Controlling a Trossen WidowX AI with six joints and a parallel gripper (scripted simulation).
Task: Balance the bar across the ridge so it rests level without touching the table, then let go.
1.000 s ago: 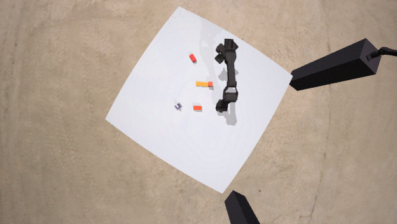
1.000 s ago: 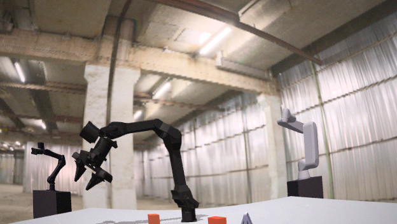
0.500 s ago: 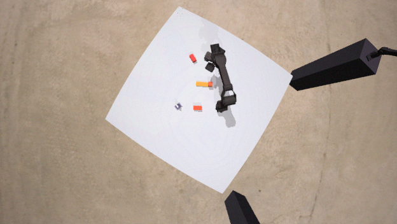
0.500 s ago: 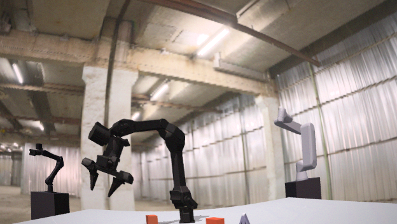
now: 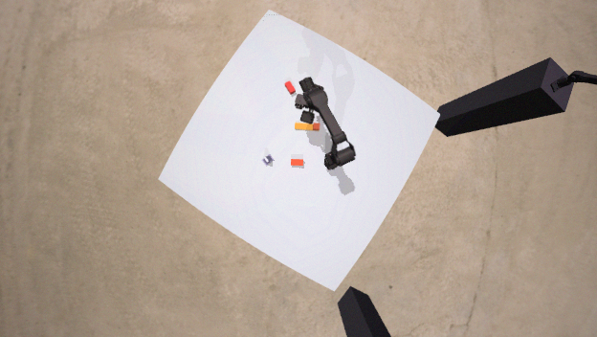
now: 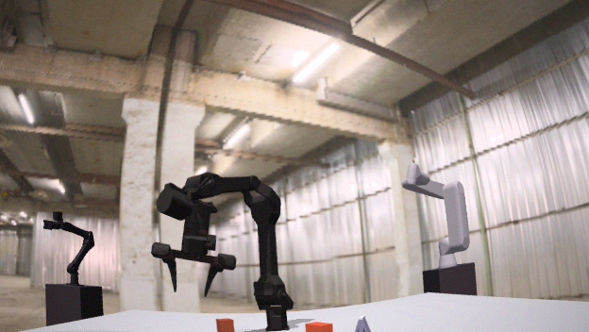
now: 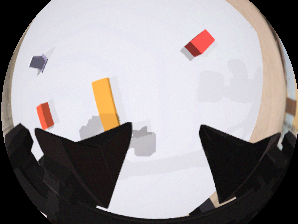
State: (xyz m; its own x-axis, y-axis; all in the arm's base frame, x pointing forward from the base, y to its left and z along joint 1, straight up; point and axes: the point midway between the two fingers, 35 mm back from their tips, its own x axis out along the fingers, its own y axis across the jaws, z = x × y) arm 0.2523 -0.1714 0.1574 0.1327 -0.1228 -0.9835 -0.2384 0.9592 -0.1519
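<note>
Right now the yellow bar is 60 mm behind my gripper tip, 70 mm to the left of it and 100 mm below it.
</note>
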